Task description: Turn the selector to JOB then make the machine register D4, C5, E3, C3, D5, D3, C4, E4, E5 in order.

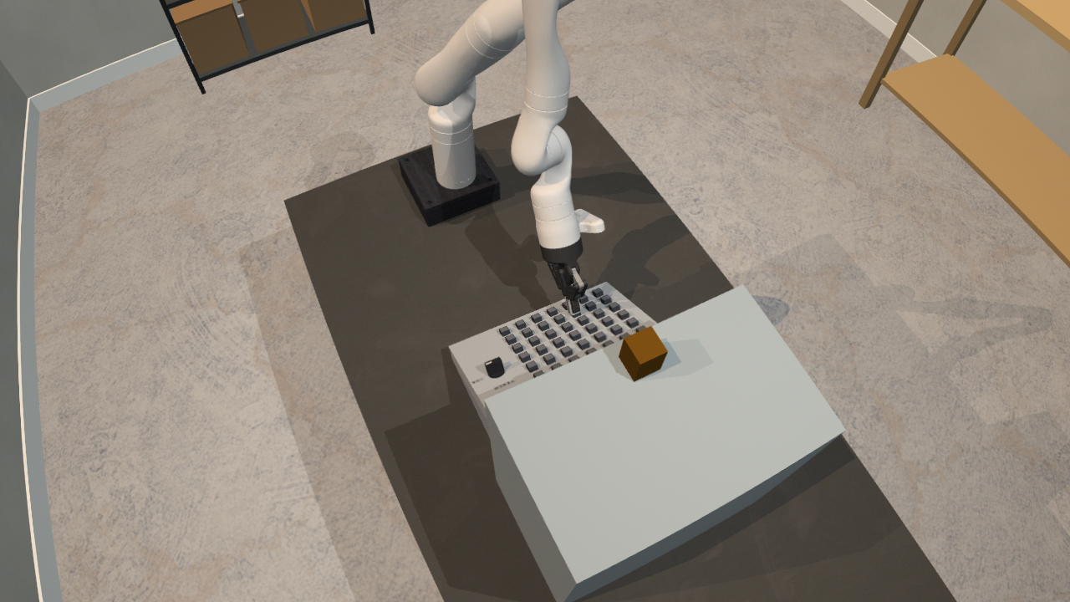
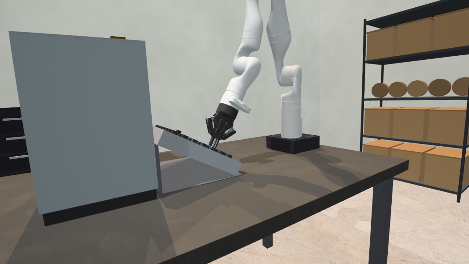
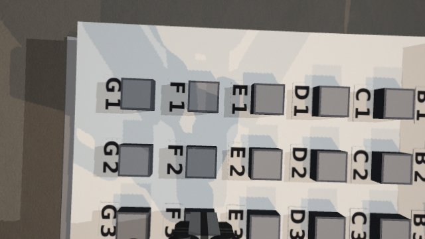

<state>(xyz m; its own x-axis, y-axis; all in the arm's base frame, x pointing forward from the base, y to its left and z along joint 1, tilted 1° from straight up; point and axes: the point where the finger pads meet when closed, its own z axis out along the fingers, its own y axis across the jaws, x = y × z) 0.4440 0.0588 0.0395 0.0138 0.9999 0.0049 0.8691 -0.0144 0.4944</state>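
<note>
Now: hand 40 mm to the right of the key E2 and 40 mm short of it. Also, from my hand: key E1: 70 mm to the left, 40 mm ahead; key D1: 70 mm to the left, 70 mm ahead, 10 mm above; sloped keypad panel: 90 mm ahead, 80 mm to the right, 20 mm below.
</note>
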